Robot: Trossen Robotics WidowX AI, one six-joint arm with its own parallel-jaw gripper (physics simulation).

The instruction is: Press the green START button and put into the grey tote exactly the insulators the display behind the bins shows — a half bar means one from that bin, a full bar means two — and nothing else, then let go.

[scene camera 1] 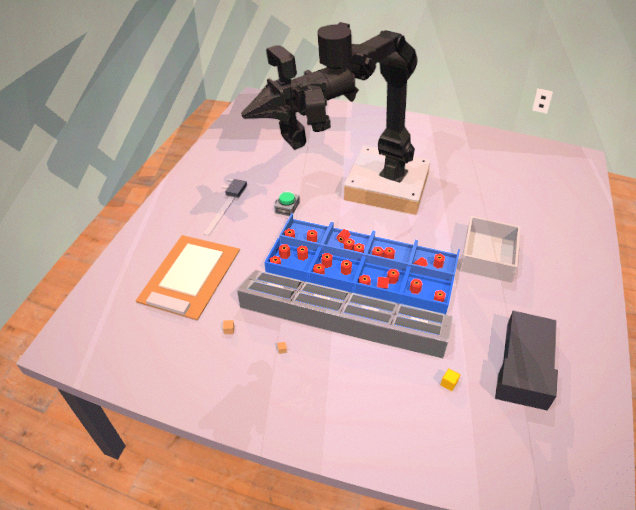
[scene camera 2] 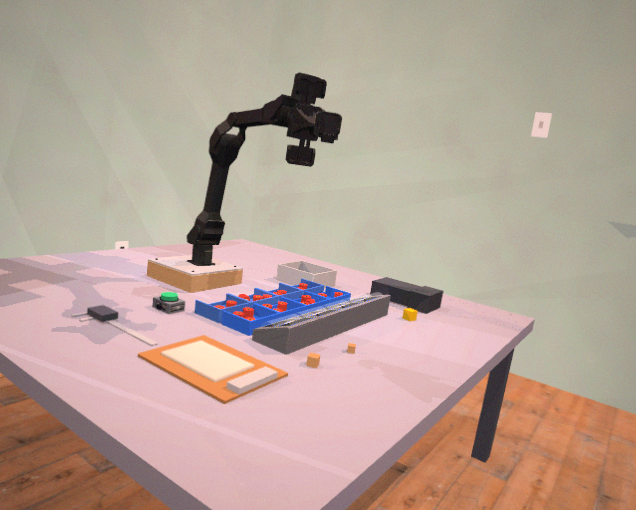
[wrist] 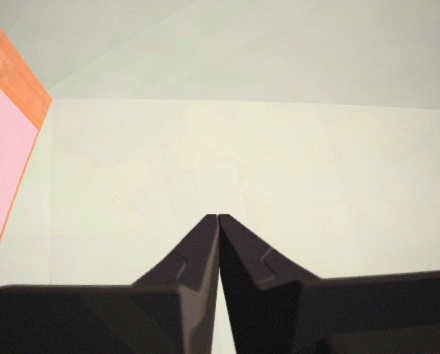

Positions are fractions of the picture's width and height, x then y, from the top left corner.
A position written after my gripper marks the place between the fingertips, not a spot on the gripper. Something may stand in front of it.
My gripper shows in scene camera 1 (0.38, 0.23), in scene camera 2 (0.49, 0.24) and in the wrist view (0.49, 0.64).
